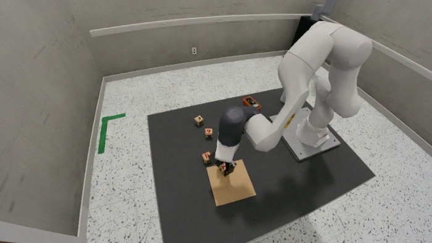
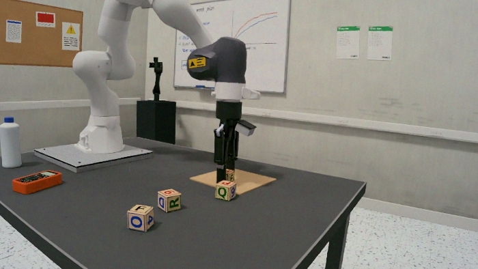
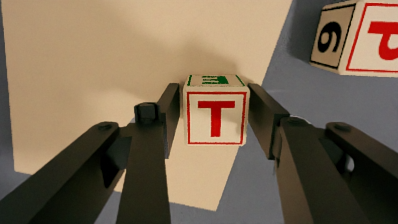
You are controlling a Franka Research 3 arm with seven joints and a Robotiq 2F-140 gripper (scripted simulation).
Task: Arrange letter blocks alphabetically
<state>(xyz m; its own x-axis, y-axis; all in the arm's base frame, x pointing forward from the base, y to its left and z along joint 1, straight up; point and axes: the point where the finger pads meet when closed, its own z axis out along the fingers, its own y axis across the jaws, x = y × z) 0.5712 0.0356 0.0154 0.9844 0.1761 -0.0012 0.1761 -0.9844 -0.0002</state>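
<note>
Now: the T block 10 mm below my hand. From my hand the other things lie so: tan mat (70 mm to the left, 40 mm below, 10 mm behind); white bottle (650 mm behind, 380 mm to the right, 40 mm above); orange meter (400 mm to the right, 370 mm behind, 20 mm below).
</note>
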